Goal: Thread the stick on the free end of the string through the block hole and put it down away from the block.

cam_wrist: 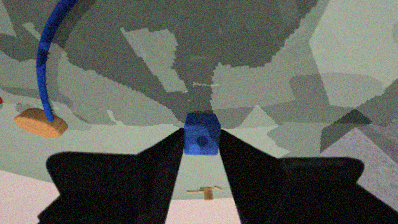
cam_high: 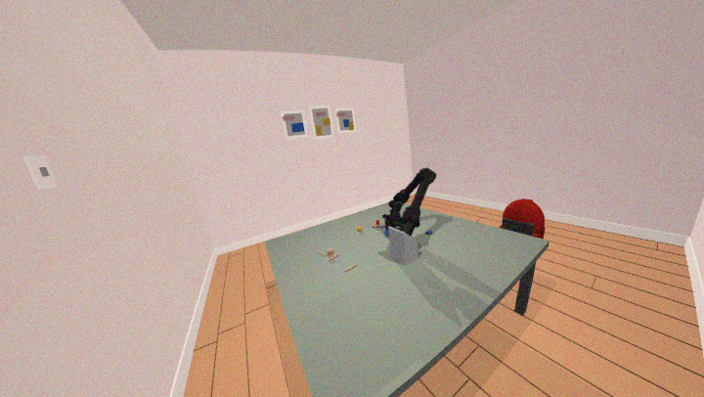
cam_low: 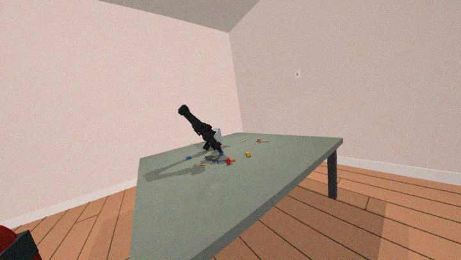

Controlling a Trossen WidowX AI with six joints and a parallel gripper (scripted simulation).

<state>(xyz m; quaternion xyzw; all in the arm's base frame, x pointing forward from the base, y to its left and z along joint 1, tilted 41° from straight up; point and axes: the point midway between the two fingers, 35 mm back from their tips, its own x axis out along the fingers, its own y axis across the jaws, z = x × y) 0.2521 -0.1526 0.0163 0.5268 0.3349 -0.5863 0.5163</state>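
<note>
Now: the thin wooden stick 110 mm behind my gripper tip, 80 mm to the right of it and 20 mm below it. The rest, counted from my gripper tip: red piece: 200 mm ahead, 80 mm to the right, 10 mm below; thin stick: 40 mm ahead, 200 mm to the right, 20 mm below; round wooden button: 180 mm ahead, 30 mm to the right, 20 mm below.
</note>
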